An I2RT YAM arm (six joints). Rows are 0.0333 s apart.
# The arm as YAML. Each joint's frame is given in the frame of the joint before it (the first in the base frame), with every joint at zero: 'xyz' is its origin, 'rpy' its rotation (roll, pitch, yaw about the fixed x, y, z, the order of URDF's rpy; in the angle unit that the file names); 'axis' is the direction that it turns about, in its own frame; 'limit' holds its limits. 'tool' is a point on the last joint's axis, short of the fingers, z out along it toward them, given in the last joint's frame.
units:
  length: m
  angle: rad
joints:
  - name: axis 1
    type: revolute
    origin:
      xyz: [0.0, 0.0, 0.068]
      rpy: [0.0, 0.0, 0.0]
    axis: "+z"
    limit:
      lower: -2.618
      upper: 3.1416
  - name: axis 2
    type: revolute
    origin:
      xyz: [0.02, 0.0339, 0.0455]
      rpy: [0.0, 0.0, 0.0]
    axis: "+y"
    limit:
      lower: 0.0
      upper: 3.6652
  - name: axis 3
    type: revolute
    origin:
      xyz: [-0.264, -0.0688, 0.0]
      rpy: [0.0, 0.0, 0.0]
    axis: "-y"
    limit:
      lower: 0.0
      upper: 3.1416
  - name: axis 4
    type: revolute
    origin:
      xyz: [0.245, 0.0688, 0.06]
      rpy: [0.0, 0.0, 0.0]
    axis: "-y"
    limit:
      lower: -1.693
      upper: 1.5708
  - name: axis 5
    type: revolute
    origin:
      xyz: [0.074, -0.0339, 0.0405]
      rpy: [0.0, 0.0, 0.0]
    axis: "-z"
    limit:
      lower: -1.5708
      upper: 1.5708
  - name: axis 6
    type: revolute
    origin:
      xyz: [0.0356, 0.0, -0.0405]
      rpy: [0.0, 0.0, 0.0]
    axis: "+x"
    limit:
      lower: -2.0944
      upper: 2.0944
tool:
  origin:
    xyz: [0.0, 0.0, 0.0]
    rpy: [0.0, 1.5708, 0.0]
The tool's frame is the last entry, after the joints.
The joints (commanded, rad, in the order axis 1, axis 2, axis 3, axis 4, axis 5, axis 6), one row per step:
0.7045 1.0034 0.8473 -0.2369 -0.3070 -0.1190
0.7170 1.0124 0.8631 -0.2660 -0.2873 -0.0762
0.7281 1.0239 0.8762 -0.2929 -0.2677 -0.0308
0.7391 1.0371 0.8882 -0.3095 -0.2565 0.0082
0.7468 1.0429 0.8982 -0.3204 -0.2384 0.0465
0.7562 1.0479 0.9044 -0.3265 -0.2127 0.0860
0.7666 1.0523 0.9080 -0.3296 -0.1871 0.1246
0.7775 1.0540 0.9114 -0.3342 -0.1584 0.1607
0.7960 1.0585 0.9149 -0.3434 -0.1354 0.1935
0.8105 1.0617 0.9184 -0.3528 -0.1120 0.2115
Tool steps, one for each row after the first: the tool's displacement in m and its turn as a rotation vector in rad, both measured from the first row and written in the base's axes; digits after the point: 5 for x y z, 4 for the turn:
-0.00070 0.00230 0.00068 -0.0001 0.0459 -0.0217
-0.00085 0.00470 0.00011 -0.0013 0.0951 -0.0466
-0.00069 0.00777 -0.00019 0.0014 0.1353 -0.0619
-0.00078 0.00930 0.00092 0.0099 0.1644 -0.0864
-0.00096 0.01093 0.00132 0.0186 0.1902 -0.1168
-0.00138 0.01270 0.00124 0.0280 0.2140 -0.1458
-0.00227 0.01404 0.00152 0.0367 0.2335 -0.1762
-0.00442 0.01697 0.00081 0.0388 0.2568 -0.1933
-0.00612 0.01900 0.00038 0.0348 0.2673 -0.2087

